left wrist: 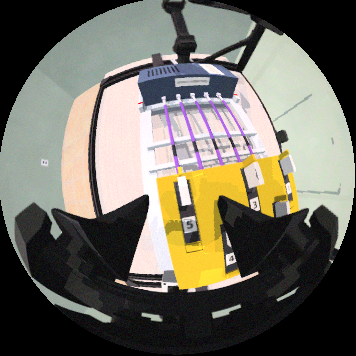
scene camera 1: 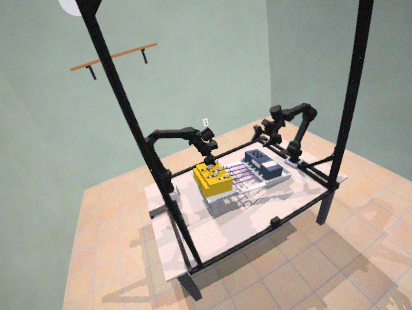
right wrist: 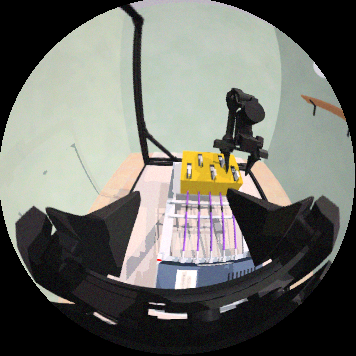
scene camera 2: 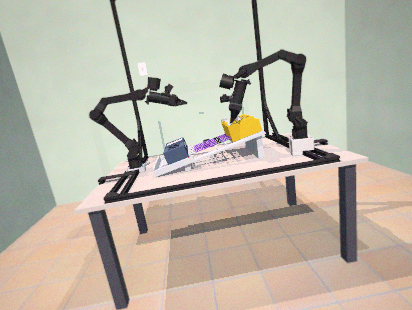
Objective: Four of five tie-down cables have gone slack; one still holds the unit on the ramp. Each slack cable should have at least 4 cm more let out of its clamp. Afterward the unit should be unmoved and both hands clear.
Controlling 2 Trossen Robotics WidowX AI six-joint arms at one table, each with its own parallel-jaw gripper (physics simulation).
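The dark blue unit [scene camera 1: 263, 165] [scene camera 2: 176, 151] [left wrist: 187, 87] [right wrist: 212, 276] rests at the low end of the white ramp [scene camera 2: 210, 153]. Several purple cables [left wrist: 170, 125] [right wrist: 199, 225] run from it to the yellow clamp block [scene camera 1: 216, 187] [scene camera 2: 242, 129] [left wrist: 167, 210] [right wrist: 210, 188] at the high end; which are slack is unclear. In the left wrist view, clamp 5's pale lever [left wrist: 184, 192] lies between the fingertips of my left gripper [left wrist: 183, 199] [scene camera 2: 233, 121] [right wrist: 238, 173], which is partly open and holds nothing. Clamp 4's lever is hidden by a finger. My right gripper [right wrist: 184, 194] [scene camera 2: 186, 103] is open, empty and away from the block.
Levers of clamp 3 [left wrist: 253, 174], clamp 1 [left wrist: 287, 165] and clamp 2 [left wrist: 281, 207] stand close to the left gripper's finger. White crossbars [left wrist: 202, 140] span the ramp under the cables. A black frame [scene camera 2: 215, 183] borders the table, with uprights [scene camera 1: 120, 95] [right wrist: 136, 95] rising from it.
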